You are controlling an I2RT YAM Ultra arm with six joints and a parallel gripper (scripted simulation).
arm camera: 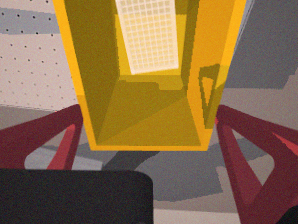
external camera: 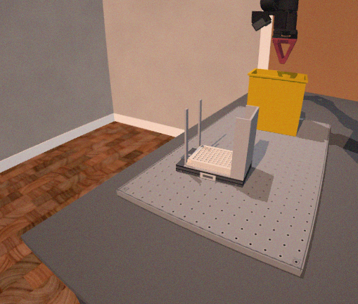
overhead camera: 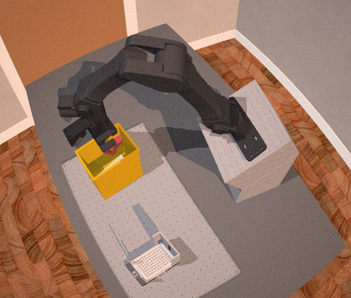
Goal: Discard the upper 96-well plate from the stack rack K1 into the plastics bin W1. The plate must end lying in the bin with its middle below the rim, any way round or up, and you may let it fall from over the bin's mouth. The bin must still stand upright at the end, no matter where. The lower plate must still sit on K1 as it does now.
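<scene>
My hand is 10 mm short of the yellow plastics bin W1 and 140 mm above it.
</scene>
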